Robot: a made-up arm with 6 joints. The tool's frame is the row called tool. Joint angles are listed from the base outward. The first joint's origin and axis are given. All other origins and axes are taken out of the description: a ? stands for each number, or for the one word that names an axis. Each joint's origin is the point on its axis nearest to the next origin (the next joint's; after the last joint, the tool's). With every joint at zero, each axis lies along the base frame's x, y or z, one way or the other. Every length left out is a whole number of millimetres.
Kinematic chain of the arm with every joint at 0, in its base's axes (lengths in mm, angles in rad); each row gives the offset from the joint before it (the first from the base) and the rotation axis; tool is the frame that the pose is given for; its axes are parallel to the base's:
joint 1: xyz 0 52 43 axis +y
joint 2: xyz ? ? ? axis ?
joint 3: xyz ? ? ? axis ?
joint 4: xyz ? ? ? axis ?
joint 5: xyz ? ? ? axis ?
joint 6: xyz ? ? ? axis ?
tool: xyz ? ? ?
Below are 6 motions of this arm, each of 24 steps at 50 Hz.
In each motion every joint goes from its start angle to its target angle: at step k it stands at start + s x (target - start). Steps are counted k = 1, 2, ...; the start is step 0. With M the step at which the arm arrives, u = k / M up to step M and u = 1 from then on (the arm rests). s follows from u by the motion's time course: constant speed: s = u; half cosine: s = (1 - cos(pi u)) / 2; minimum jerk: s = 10 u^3 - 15 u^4 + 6 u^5.
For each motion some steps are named. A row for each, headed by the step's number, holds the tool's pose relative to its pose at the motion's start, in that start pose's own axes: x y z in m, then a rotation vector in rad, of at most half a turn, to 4 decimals.
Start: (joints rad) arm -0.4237 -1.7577 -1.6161 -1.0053 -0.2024 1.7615
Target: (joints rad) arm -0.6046 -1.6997 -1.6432 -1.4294 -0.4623 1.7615
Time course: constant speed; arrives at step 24
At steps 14, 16, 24:
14: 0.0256 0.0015 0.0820 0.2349 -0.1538 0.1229
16: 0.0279 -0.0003 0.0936 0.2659 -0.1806 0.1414
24: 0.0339 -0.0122 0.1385 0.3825 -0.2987 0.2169

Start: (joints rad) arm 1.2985 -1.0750 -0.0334 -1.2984 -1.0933 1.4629
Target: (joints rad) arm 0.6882 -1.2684 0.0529 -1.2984 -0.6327 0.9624
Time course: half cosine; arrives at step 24
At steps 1, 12, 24:
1: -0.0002 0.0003 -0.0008 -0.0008 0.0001 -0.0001
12: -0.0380 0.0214 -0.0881 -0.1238 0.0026 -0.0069
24: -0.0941 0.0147 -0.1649 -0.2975 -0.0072 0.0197

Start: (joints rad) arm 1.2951 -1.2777 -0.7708 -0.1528 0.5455 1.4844
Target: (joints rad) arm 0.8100 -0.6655 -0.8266 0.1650 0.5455 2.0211
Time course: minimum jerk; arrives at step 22
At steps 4, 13, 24:
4: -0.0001 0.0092 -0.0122 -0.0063 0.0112 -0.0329
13: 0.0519 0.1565 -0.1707 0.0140 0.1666 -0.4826
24: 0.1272 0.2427 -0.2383 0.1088 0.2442 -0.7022

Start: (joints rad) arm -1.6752 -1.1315 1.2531 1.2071 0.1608 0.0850
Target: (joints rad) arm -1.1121 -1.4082 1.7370 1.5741 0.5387 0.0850
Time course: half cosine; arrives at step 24
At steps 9, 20, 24:
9: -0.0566 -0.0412 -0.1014 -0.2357 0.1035 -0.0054
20: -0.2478 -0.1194 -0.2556 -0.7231 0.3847 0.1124
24: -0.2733 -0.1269 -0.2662 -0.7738 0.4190 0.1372

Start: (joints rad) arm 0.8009 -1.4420 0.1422 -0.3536 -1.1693 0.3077
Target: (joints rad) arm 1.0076 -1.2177 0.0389 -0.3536 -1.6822 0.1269
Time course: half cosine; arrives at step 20
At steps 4, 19, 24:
4: 0.0142 -0.0038 0.0035 0.0240 -0.0312 -0.0024
19: 0.1404 -0.0537 0.0673 0.2449 -0.3472 -0.0322
24: 0.1412 -0.0542 0.0679 0.2464 -0.3495 -0.0324

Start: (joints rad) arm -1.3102 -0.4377 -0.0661 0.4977 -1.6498 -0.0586
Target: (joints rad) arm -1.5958 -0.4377 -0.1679 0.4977 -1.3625 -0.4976
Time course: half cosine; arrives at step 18
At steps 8, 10, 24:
8: -0.0084 -0.0135 -0.0059 -0.1438 -0.1301 0.0762
10: -0.0125 -0.0169 -0.0057 -0.2002 -0.1861 0.1176
24: -0.0245 -0.0181 -0.0004 -0.3225 -0.3212 0.2377

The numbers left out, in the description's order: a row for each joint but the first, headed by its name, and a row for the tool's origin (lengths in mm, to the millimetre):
joint 2: xyz 143 0 228, axis -x
joint 3: xyz 0 -140 204, axis -y
joint 4: xyz -70 0 -102, axis +z
joint 5: xyz 201 371 0, axis -x
joint 6: xyz 0 -38 98, axis +y
tool: xyz 90 0 -274

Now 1 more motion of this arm.
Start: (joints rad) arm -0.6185 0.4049 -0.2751 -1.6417 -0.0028 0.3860
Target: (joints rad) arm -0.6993 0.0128 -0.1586 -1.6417 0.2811 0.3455
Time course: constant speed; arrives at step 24
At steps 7, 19, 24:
7: -0.0034 -0.0029 -0.0237 -0.0418 0.1036 0.0112
19: -0.0138 -0.0069 -0.0611 -0.1172 0.2761 0.0502
24: -0.0196 -0.0081 -0.0756 -0.1495 0.3457 0.0739

